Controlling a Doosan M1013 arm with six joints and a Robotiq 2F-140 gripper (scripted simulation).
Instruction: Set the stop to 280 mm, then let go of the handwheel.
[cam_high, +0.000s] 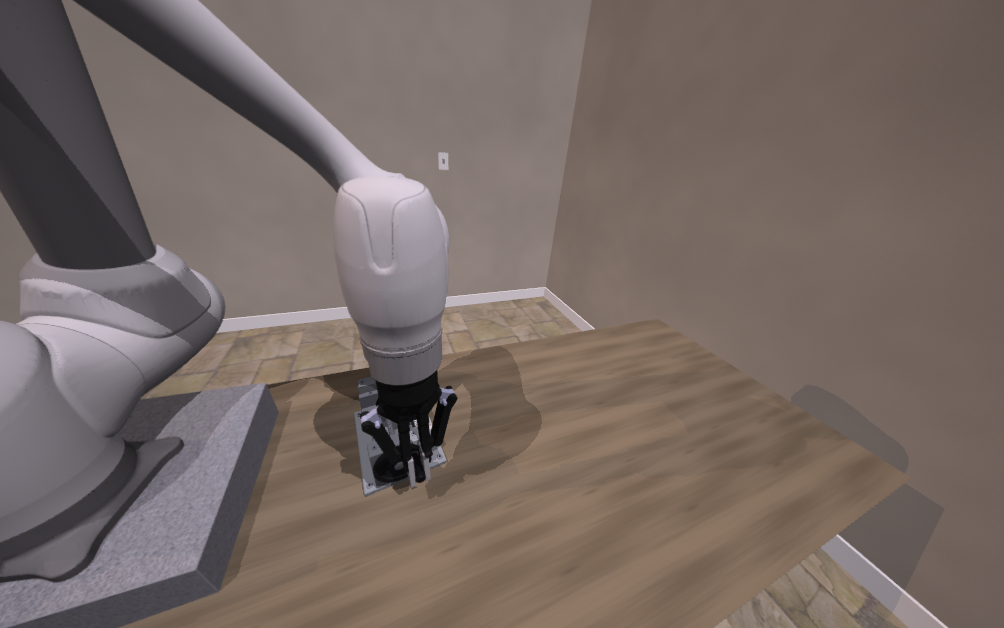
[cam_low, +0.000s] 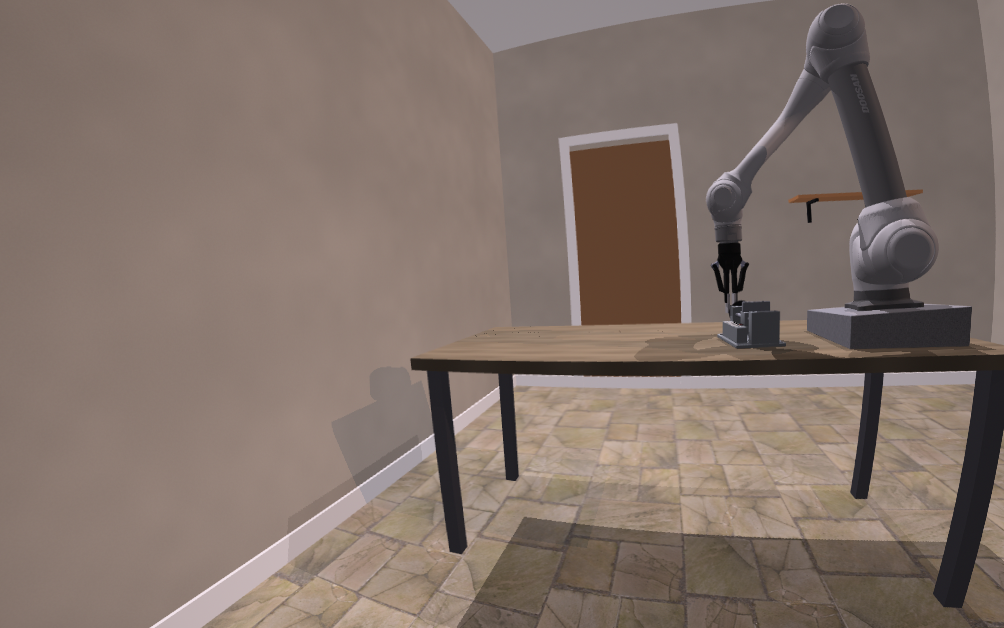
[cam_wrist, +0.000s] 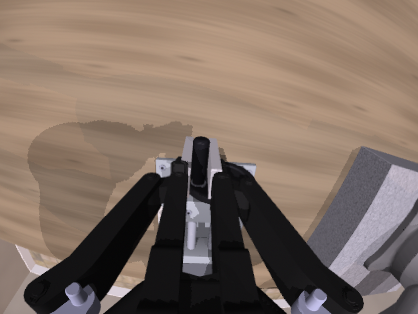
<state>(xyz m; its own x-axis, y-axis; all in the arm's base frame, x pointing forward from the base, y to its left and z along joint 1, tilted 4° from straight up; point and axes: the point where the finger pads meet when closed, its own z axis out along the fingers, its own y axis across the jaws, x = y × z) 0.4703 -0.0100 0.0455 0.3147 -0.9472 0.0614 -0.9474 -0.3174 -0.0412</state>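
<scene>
My hand is 20 mm to the right of the handwheel, 20 mm above it and 10 mm past it.
</scene>
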